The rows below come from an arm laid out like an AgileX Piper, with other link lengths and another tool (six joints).
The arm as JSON. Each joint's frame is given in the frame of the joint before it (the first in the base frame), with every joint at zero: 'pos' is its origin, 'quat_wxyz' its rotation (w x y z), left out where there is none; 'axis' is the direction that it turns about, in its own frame. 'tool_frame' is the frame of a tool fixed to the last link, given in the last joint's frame.
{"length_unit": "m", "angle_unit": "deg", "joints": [
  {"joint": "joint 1", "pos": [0.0, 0.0, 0.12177], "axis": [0.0, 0.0, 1.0]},
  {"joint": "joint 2", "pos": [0.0, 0.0, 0.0], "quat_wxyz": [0.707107, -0.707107, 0.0, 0.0], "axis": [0.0, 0.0, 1.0]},
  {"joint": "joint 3", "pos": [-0.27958, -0.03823, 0.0], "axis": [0.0, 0.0, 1.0]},
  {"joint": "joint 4", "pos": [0.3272, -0.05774, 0.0], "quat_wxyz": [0.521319, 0.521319, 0.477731, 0.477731], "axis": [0.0, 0.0, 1.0]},
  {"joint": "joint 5", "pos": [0.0, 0.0, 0.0], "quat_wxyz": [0.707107, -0.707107, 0.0, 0.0], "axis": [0.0, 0.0, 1.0]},
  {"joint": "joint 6", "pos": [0.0, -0.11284, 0.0], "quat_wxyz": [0.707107, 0.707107, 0.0, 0.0], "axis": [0.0, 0.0, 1.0]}
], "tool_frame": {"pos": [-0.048, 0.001, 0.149], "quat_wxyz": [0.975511, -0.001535, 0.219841, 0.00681]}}
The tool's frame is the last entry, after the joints.
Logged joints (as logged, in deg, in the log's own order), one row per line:
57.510, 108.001, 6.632, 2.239, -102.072, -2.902
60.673, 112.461, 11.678, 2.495, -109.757, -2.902
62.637, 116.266, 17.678, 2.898, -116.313, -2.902
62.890, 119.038, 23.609, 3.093, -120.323, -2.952
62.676, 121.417, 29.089, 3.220, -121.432, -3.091
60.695, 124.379, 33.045, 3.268, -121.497, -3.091
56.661, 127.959, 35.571, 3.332, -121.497, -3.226
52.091, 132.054, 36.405, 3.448, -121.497, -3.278
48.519, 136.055, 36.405, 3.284, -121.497, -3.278
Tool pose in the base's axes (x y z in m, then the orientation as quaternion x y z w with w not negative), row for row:
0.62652, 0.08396, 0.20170, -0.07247, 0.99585, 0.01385, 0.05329
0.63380, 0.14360, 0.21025, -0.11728, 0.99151, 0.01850, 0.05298
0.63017, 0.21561, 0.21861, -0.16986, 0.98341, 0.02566, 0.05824
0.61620, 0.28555, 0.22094, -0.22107, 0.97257, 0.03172, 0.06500
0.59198, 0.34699, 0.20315, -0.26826, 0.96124, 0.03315, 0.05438
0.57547, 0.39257, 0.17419, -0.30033, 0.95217, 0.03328, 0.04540
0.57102, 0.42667, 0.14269, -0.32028, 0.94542, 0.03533, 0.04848
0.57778, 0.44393, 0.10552, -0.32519, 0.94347, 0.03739, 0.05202
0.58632, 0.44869, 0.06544, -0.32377, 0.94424, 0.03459, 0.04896
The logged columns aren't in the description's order. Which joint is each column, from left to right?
Columns, left to right: joint 5, joint 2, joint 1, joint 4, joint 3, joint 6.
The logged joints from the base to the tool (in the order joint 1, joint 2, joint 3, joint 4, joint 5, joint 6), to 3 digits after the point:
6.632, 108.001, -102.072, 2.239, 57.510, -2.902
11.678, 112.461, -109.757, 2.495, 60.673, -2.902
17.678, 116.266, -116.313, 2.898, 62.637, -2.902
23.609, 119.038, -120.323, 3.093, 62.890, -2.952
29.089, 121.417, -121.432, 3.220, 62.676, -3.091
33.045, 124.379, -121.497, 3.268, 60.695, -3.091
35.571, 127.959, -121.497, 3.332, 56.661, -3.226
36.405, 132.054, -121.497, 3.448, 52.091, -3.278
36.405, 136.055, -121.497, 3.284, 48.519, -3.278

